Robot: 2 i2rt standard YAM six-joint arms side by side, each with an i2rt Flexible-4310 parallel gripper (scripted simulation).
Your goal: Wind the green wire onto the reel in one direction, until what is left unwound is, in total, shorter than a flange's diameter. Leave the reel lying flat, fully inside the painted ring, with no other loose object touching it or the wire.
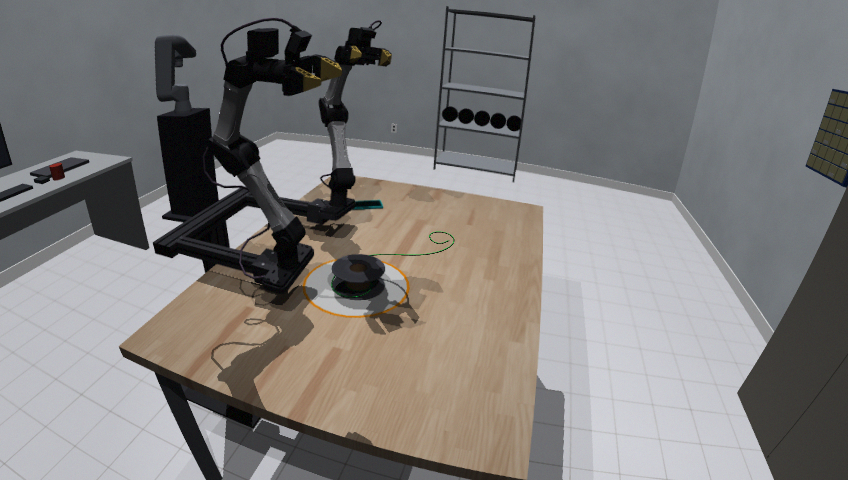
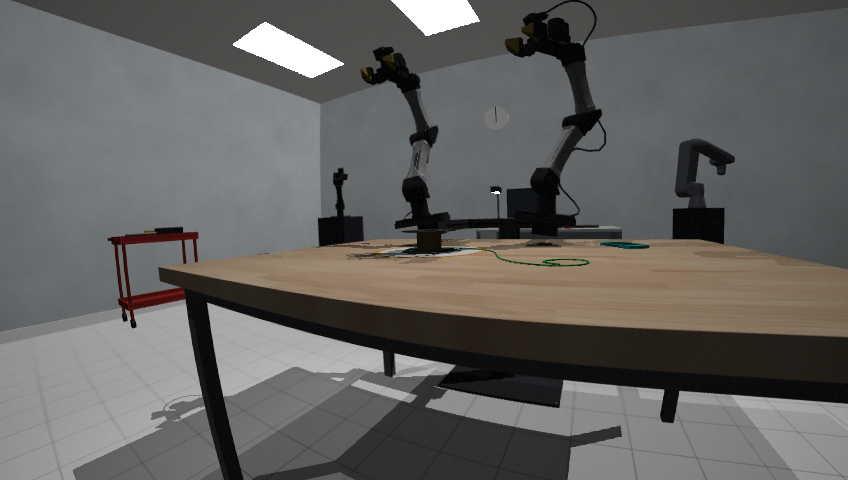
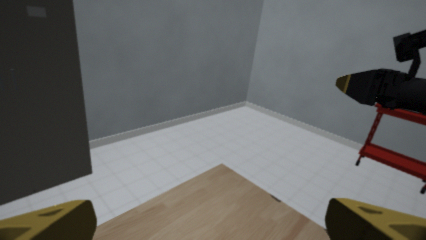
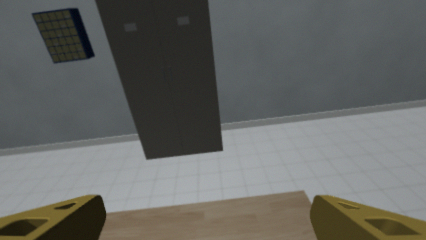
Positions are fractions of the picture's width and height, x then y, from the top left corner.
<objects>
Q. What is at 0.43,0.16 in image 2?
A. My right gripper.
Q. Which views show my left gripper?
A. Image 1, image 2 and image 3 only.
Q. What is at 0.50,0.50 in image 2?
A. A dark reel.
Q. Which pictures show my right gripper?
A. Image 1, image 2, image 3 and image 4: all of them.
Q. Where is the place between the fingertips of my left gripper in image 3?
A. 0.49,0.87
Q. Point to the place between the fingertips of my right gripper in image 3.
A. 0.81,0.34
</objects>
